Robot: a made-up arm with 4 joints.
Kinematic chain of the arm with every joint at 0, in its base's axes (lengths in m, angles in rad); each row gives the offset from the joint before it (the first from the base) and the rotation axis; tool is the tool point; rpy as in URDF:
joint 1: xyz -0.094 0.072 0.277 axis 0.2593 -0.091 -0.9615
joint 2: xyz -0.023 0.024 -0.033 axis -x
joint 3: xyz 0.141 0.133 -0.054 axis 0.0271 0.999 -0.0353
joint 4: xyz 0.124 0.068 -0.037 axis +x
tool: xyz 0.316 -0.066 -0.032 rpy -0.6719 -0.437 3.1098
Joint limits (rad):
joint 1: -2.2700..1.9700
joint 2: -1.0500..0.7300
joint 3: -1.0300..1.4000
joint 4: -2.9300..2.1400
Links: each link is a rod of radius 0.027 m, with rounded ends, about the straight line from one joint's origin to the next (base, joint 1, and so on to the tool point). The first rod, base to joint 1, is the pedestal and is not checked.
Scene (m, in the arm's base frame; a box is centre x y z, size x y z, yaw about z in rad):
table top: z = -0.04
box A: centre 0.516 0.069 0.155 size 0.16 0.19 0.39 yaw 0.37
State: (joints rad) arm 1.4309 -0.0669 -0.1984 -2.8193
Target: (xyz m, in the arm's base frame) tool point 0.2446 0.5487 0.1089
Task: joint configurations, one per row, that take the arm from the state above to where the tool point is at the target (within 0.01 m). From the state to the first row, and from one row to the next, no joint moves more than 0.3 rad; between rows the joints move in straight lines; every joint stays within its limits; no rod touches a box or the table.
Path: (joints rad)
1: 1.1852 0.0349 -0.4063 -2.8470
2: 0.9396 0.1366 -0.6142 -2.8746
3: 0.6939 0.2384 -0.8221 -2.9023
4: 0.4482 0.3402 -1.0300 -2.9300
5: 0.1534 0.4701 -0.8286 -2.9025
6: -0.1414 0.6001 -0.6271 -2.8751
7: -0.4362 0.7300 -0.4257 -2.8476

